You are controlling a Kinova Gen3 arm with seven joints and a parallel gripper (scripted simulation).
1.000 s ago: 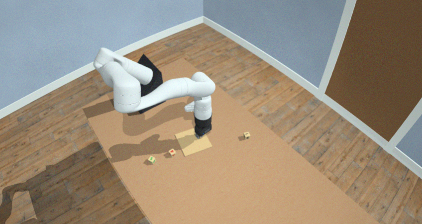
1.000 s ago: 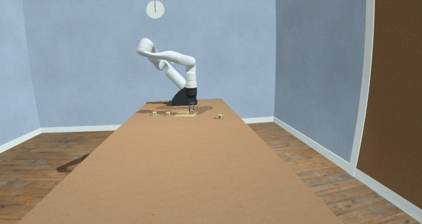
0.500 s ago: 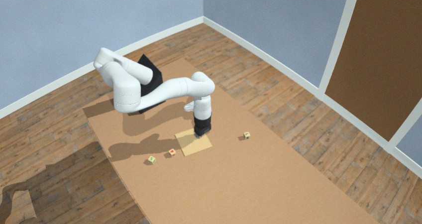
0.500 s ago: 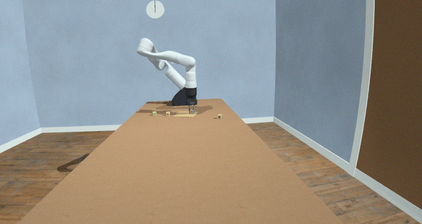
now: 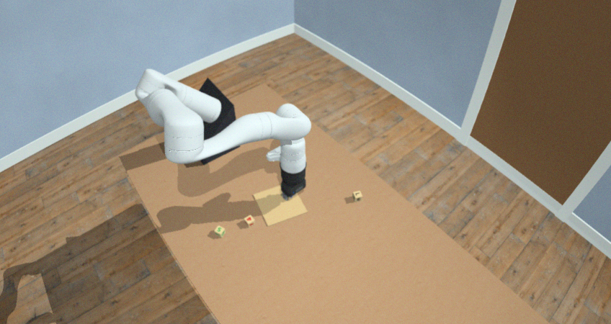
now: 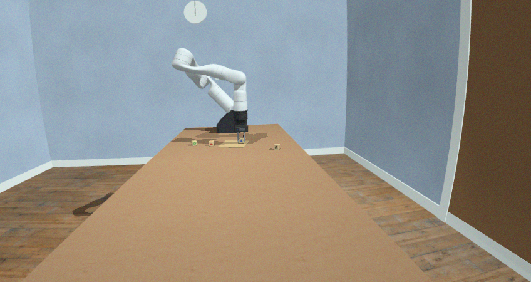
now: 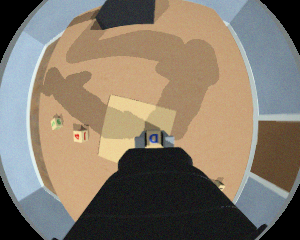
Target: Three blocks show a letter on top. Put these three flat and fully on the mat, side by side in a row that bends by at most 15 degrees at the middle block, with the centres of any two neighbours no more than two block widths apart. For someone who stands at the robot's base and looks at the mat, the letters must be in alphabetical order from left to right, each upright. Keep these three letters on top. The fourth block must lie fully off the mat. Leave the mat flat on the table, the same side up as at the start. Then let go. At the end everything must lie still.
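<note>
My hand is 4 cm to the left of the tan mat, 3 cm above it and 1 cm short of it.
</note>
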